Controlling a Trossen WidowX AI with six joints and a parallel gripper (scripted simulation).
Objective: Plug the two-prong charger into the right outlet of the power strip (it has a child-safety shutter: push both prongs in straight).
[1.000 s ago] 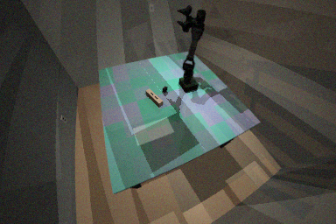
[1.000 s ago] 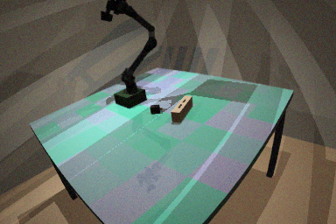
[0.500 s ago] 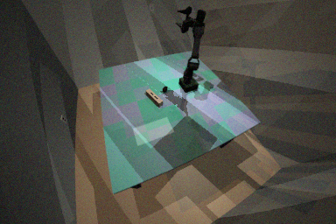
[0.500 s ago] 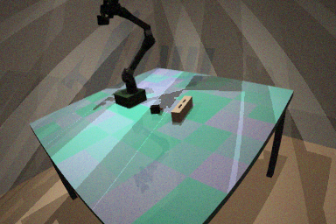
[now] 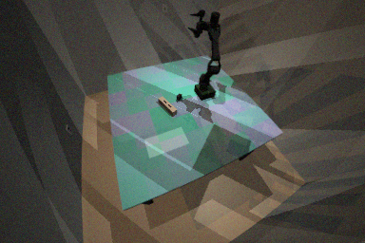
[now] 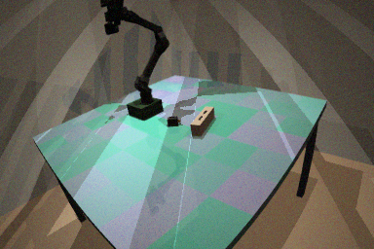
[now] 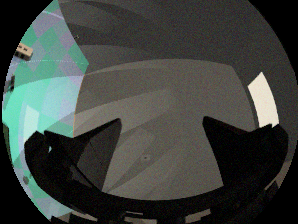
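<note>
Now: the dark two-prong charger 580 mm below my gripper tip, 180 mm to the left of it and 180 mm ahead of it.
</note>
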